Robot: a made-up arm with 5 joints.
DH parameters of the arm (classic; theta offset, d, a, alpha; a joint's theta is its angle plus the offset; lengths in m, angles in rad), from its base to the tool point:
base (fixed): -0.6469 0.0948 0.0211 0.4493
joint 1: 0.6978 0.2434 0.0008 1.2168
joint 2: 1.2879 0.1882 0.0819 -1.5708
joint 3: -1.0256 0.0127 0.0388 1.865
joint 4: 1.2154 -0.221 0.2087 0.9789
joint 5: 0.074 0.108 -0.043 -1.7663
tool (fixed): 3.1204 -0.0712 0 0
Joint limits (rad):
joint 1: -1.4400..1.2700
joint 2: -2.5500..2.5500
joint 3: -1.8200..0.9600
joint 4: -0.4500..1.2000
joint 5: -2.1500..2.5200
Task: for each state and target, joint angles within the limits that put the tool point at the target. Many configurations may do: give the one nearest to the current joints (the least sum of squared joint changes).
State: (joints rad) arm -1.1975 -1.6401 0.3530 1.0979 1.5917
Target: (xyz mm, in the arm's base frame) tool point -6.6 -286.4 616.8
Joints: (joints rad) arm -0.8982 -1.4430 0.3531 1.1314 1.5313
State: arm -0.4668 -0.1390 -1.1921 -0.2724 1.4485
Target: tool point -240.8 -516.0 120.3
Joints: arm -0.0948 0.1052 -1.7592 -0.4397 1.5543
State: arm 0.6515 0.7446 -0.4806 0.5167 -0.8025
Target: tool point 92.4 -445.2 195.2
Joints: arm 0.9954 1.4501 -0.5104 0.8098 -0.9176
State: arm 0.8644 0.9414 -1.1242 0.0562 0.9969
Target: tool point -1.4 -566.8 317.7
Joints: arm 1.1495 0.5672 -0.9454 0.8659 1.1341
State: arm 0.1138 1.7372 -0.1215 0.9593 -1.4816
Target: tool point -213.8 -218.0 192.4
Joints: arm -0.0285 1.0390 0.4773 1.2000 -1.9845
